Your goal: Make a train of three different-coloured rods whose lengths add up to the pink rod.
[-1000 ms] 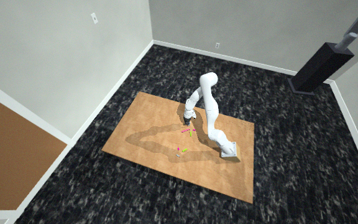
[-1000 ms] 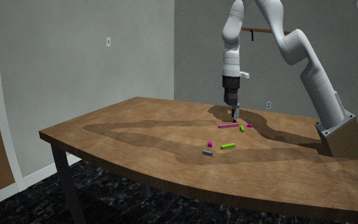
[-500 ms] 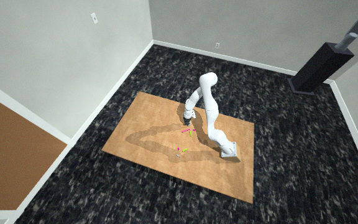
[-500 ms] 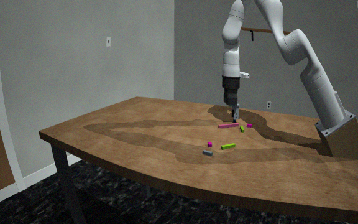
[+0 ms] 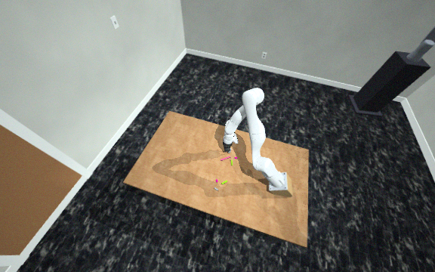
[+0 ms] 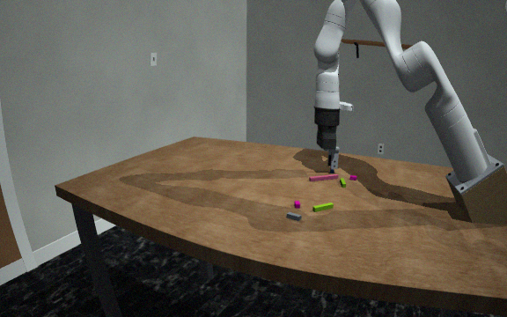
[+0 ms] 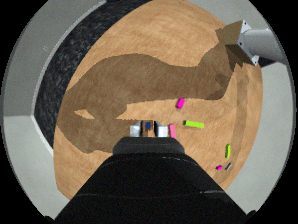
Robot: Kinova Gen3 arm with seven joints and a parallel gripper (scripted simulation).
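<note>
My hand is 3 cm above the blue rod. Round my hand: pink rod 7 cm to the left, 3 cm below, 2 cm ahead; grey rod 34 cm to the left, 7 cm ahead, 3 cm below.
</note>
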